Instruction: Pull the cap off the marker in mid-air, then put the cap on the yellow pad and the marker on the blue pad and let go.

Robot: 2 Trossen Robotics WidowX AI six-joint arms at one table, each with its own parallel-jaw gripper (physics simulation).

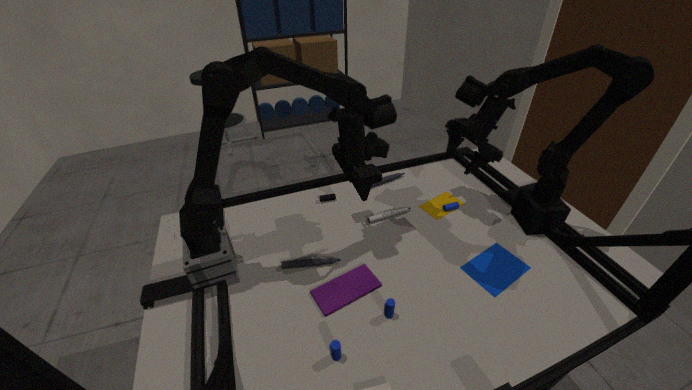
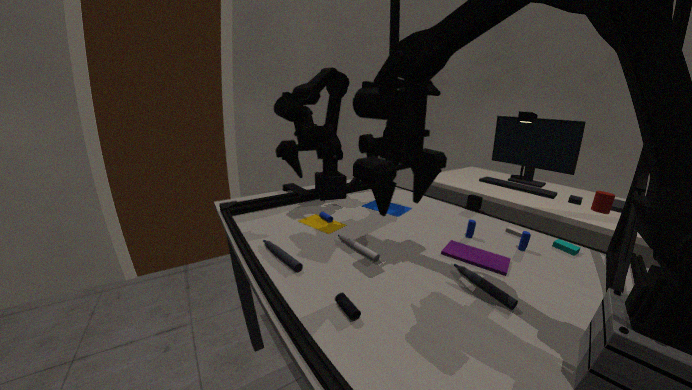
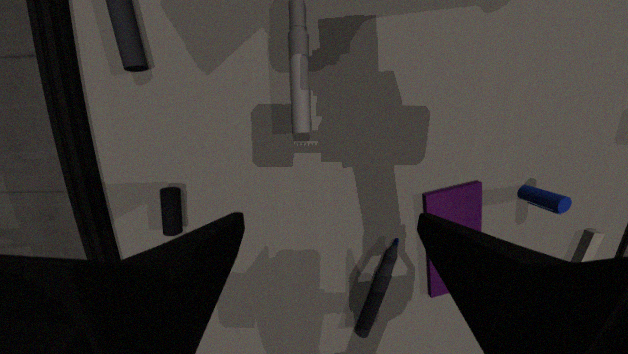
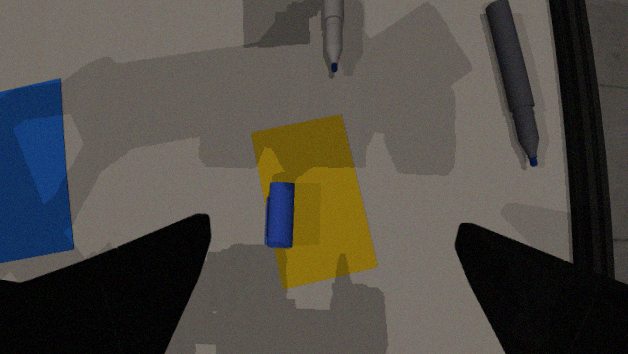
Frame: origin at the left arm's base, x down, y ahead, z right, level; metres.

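Seen in the pictures: left gripper, fingertip midpoint: (image 1: 357, 190) (image 2: 400, 208) (image 3: 332, 221); right gripper, fingertip midpoint: (image 1: 455, 165) (image 2: 316, 175) (image 4: 335, 231); left arm's base, origin of the base link: (image 1: 205, 245) (image 2: 663, 327); right arm's base, origin of the base link: (image 1: 544, 198) (image 2: 330, 174).
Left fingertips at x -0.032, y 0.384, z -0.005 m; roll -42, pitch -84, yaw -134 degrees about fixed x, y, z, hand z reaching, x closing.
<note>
Offsets run from my left fingertips to a thing's top centre.
The uncapped light-grey marker @(dx +0.113, dy +0.108, dz -0.008 m) (image 1: 389, 215) (image 2: 359, 248) (image 3: 300, 100) (image 4: 333, 37) lies on the bare table beside the yellow pad @(dx +0.131, dy +0.280, dz +0.014 m) (image 1: 436, 212) (image 2: 327, 228) (image 4: 340, 215), its blue tip towards the pad. The blue cap @(dx +0.113, dy +0.292, dz +0.040 m) (image 1: 450, 206) (image 2: 326, 217) (image 4: 281, 215) lies on its side on the yellow pad, near one edge. The blue pad @(dx +0.131, dy +0.253, dz +0.271 m) (image 1: 500, 275) (image 2: 371, 205) (image 4: 30, 215) bears no marker. My left gripper (image 1: 366, 198) (image 2: 400, 208) (image 3: 332, 221) is open and empty above the table, behind the marker's blunt end. My right gripper (image 1: 459, 164) (image 4: 335, 231) is open and empty, above the yellow pad's far side.
Two dark markers @(dx +0.112, dy -0.159, dz +0.073 m) (image 1: 310, 262) @(dx +0.112, dy +0.184, dz -0.165 m) (image 2: 282, 256) lie apart. A black cap @(dx +0.111, dy -0.032, dz -0.153 m) (image 1: 327, 198) (image 2: 347, 306) (image 3: 171, 210) lies near one edge. A purple block @(dx +0.123, dy -0.109, dz +0.174 m) (image 1: 346, 290) (image 2: 476, 257) and two upright blue cylinders @(dx +0.083, dy -0.051, dz +0.270 m) (image 1: 389, 308) @(dx +0.083, dy -0.187, dz +0.308 m) (image 1: 335, 350) stand nearby. A teal block @(dx +0.117, dy -0.287, dz +0.407 m) (image 2: 566, 246) lies near another edge.
</note>
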